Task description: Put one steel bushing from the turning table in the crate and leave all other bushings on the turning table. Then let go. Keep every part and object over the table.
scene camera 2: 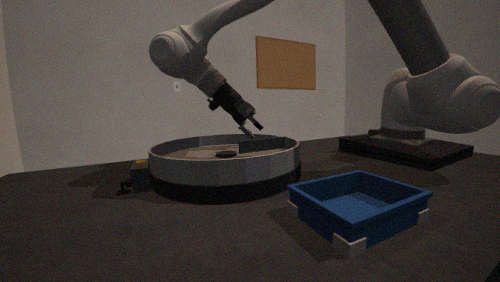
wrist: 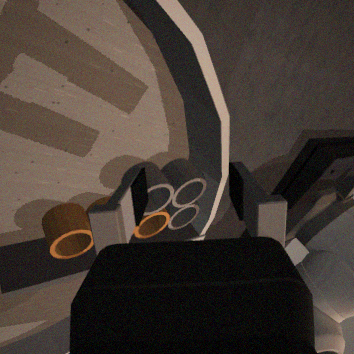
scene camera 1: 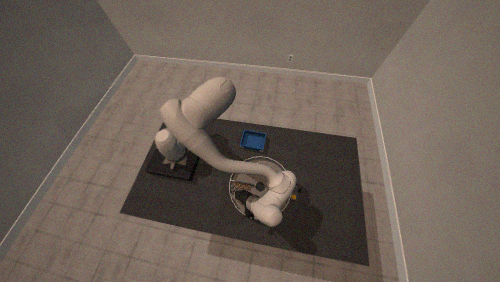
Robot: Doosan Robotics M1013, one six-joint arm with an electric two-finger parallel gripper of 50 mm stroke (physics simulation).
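Pixels of known places: gripper, between the fingertips: (scene camera 2: 258, 133) (wrist: 187, 181) (scene camera 1: 235, 194); arm's base, origin of its link: (scene camera 2: 400, 141) (wrist: 314, 207) (scene camera 1: 178, 154).
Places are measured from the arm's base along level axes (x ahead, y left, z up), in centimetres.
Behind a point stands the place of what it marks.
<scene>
The turning table (scene camera 1: 260, 157) {x 63.7, y -0.8, z 3.4 cm} (scene camera 2: 200, 170) {x 77.3, y -5.0, z 2.2 cm} (wrist: 212, 85) {x 47.8, y -33.9, z 4.3 cm} is round with a raised rim. Grey steel bushings (wrist: 181, 172) {x 46.1, y -25.7, z 2.0 cm} (wrist: 159, 175) {x 48.1, y -26.0, z 2.1 cm} stand in a tight cluster against its rim in the wrist view; a third grey one (wrist: 170, 223) {x 46.5, y -20.7, z 3.0 cm} is beside them. Copper-coloured bushings (wrist: 65, 220) {x 54.8, y -23.7, z 2.0 cm} (wrist: 152, 225) {x 47.8, y -20.2, z 2.3 cm} stand in the same group, one partly behind the left finger. My gripper (scene camera 2: 255, 131) {x 48.1, y -28.0, z 4.9 cm} (wrist: 187, 181) {x 48.1, y -28.0, z 4.9 cm} is open and empty, tilted above the rim. In the wrist view, steel bushings show between its fingers, farther down. The blue crate (scene camera 1: 253, 141) {x 57.6, y 16.0, z -4.3 cm} (scene camera 2: 325, 222) {x 66.8, y 16.7, z -2.3 cm} shows no bushing inside.
A dark divider (scene camera 2: 262, 145) {x 52.3, y -19.4, z 2.3 cm} (wrist: 30, 270) {x 57.8, y -20.9, z 3.2 cm} stands on the turning table near the bushings. A dark hub (scene camera 1: 260, 186) {x 64.4, y -21.3, z 1.3 cm} (scene camera 2: 226, 154) {x 65.0, y -19.1, z 1.2 cm} sits at its middle. A small box with a yellow top (scene camera 1: 294, 197) {x 87.3, y -27.4, z 1.0 cm} (scene camera 2: 140, 175) {x 87.7, y -19.1, z -0.7 cm} stands beside it. The arm's base plate (scene camera 2: 405, 150) {x 13.2, y 6.9, z -0.6 cm} is at the right in scene camera 2.
</scene>
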